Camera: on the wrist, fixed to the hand. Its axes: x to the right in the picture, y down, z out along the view.
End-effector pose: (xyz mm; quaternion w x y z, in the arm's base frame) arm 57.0 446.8 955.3 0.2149 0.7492 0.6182 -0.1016
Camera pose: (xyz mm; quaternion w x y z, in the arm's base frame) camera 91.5 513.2 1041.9 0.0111 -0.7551 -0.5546 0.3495
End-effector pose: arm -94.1 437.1 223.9 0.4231 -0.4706 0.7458 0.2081
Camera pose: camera -180.7 368.0 252.6 0.6031 -0.3097 0.7343 -0.0331
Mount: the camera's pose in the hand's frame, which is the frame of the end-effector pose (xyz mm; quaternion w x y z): 29.8 41.0 -102.6 0.9417 0.3303 -0.0591 -0.0249
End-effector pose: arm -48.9 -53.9 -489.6 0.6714 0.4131 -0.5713 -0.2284
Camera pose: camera 49.6 -24.2 -439.5 0.4564 0.6115 -0.6428 -0.0675
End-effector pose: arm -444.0 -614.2 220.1 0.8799 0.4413 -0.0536 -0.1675
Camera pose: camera -381.0 -523.8 189.0 0.6755 0.6977 -0.1468 -0.1880
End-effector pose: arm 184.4 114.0 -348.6 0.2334 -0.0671 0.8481 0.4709
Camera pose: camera 110.3 54.4 -284.9 0.3038 0.0206 0.9387 0.1615
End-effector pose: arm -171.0 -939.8 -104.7 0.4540 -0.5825 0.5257 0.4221
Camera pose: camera -207.6 -1047.9 -113.3 0.6615 -0.3867 0.5931 0.2470
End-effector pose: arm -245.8 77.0 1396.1 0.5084 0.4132 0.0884 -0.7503
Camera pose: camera -161.3 94.0 1320.8 0.3288 0.5105 -0.1843 -0.7728
